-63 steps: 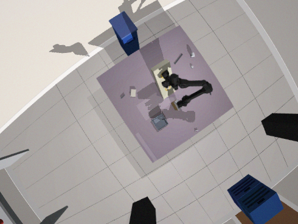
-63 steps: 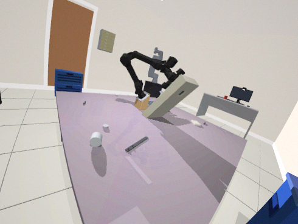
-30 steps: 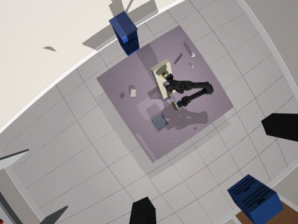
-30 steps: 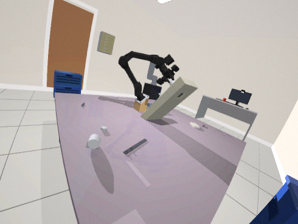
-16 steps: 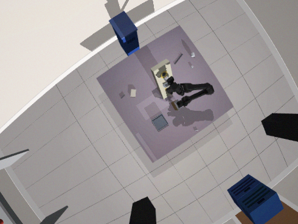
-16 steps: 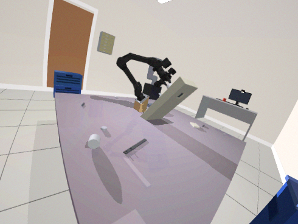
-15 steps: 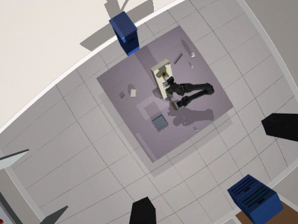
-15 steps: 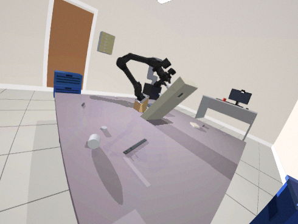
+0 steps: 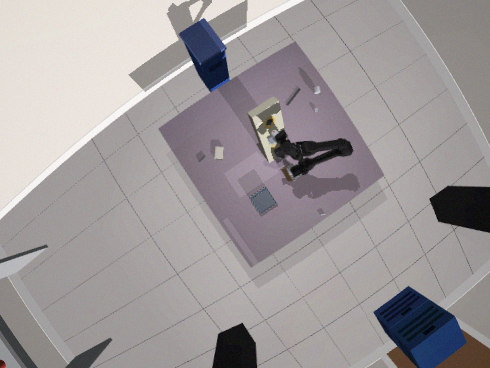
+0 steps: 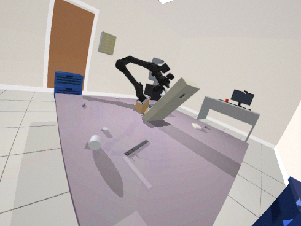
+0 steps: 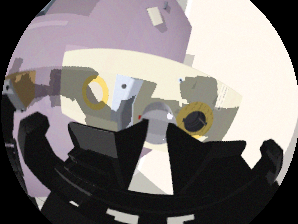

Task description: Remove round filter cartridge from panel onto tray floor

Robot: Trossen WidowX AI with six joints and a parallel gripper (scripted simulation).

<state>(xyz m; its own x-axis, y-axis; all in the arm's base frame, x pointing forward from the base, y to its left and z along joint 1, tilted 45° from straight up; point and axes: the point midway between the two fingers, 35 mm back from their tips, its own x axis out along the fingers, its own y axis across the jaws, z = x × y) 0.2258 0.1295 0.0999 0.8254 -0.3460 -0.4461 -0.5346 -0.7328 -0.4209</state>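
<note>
The round filter cartridge lies 10 mm ahead of my gripper tip and 10 mm below it. The rest, counted from my gripper tip: grey tray 340 mm behind, 250 mm to the left, 240 mm below; cream block 130 mm ahead, 370 mm to the left, 240 mm below.
</note>
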